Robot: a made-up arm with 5 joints.
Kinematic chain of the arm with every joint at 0, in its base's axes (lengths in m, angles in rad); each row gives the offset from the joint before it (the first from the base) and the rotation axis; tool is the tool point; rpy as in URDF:
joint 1: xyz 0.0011 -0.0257 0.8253 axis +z
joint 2: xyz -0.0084 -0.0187 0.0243 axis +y
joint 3: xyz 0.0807 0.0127 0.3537 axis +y
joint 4: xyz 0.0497 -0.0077 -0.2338 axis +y
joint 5: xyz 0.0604 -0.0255 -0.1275 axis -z
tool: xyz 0.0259 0.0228 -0.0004 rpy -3.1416 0 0
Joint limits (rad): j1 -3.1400..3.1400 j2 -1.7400..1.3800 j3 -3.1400..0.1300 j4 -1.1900..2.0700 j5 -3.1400..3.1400
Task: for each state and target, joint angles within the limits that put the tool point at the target. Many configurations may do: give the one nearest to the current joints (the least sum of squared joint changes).
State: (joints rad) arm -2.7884 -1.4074 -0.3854 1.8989 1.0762
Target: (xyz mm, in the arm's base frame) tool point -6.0 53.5 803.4
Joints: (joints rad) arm -2.2534 -1.6757 0.1161 1.6619 1.2129
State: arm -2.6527 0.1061 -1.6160 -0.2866 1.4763
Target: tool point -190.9 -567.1 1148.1
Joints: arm -1.8034 0.3709 -1.4903 -0.2252 1.4447
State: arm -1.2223 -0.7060 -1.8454 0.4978 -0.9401
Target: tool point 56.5 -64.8 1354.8
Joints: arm -0.5413 -0.8693 -1.3319 0.7730 -0.9749
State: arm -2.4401 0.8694 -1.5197 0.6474 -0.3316
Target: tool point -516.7 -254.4 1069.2
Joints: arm -2.7097 0.3579 -1.6183 0.6413 -0.3407
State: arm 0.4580 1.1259 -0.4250 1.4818 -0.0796
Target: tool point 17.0 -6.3 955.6
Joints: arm 1.1741 0.7343 0.1300 1.8588 -0.4679
